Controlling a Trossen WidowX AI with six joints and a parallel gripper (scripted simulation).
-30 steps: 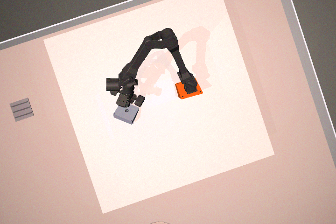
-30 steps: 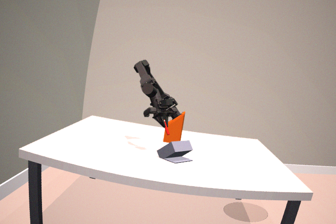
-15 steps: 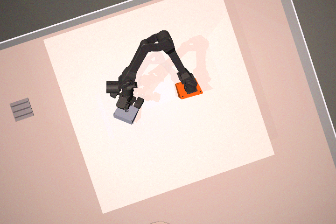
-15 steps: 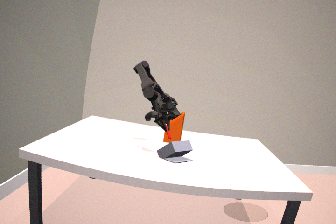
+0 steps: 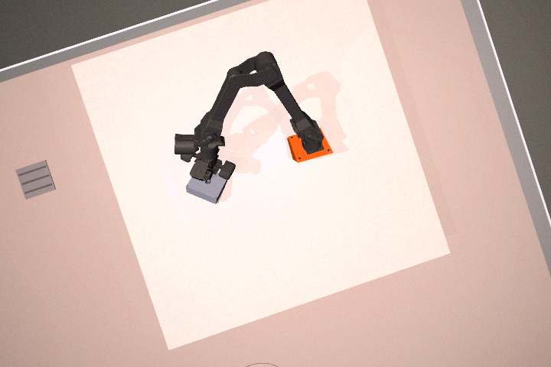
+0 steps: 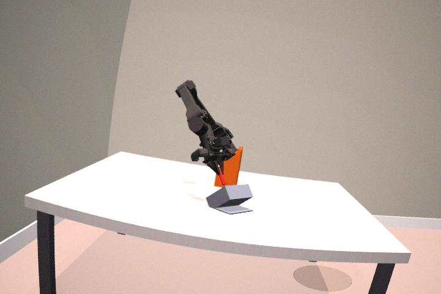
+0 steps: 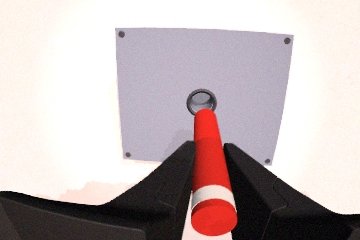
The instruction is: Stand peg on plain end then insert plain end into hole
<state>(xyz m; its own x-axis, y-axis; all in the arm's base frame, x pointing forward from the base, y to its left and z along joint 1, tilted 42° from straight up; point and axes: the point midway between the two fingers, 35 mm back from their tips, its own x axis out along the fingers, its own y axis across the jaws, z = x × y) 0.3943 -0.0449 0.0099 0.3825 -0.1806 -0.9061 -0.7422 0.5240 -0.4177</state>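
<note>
The grey sloped panel is 70 mm below my gripper tip, 50 mm to the left of it and 40 mm ahead of it. Round my gripper tip: red peg (10 mm to the right, 10 mm behind, 10 mm above).
</note>
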